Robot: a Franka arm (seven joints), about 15 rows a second.
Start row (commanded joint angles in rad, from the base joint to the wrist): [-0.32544 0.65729 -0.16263 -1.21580 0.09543 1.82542 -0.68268]
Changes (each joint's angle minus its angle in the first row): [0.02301 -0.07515 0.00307 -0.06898 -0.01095 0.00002 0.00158]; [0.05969 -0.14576 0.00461 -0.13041 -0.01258 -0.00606 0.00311]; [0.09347 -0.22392 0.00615 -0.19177 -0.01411 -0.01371 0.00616]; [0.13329 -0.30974 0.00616 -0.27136 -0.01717 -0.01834 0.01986]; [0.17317 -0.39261 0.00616 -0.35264 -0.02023 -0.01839 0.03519]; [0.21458 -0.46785 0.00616 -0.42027 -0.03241 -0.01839 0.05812]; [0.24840 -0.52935 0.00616 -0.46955 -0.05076 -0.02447 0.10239]
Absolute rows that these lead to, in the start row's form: [-0.30243 0.58214 -0.15956 -1.28478 0.08448 1.82544 -0.68110]; [-0.26575 0.51153 -0.15802 -1.34621 0.08285 1.81936 -0.67957]; [-0.23197 0.43337 -0.15648 -1.40757 0.08132 1.81171 -0.67652]; [-0.19215 0.34755 -0.15647 -1.48716 0.07826 1.80708 -0.66282]; [-0.15227 0.26468 -0.15647 -1.56844 0.07520 1.80703 -0.64749]; [-0.11086 0.18944 -0.15647 -1.63607 0.06302 1.80703 -0.62456]; [-0.07704 0.12794 -0.15647 -1.68535 0.04467 1.80095 -0.58029]
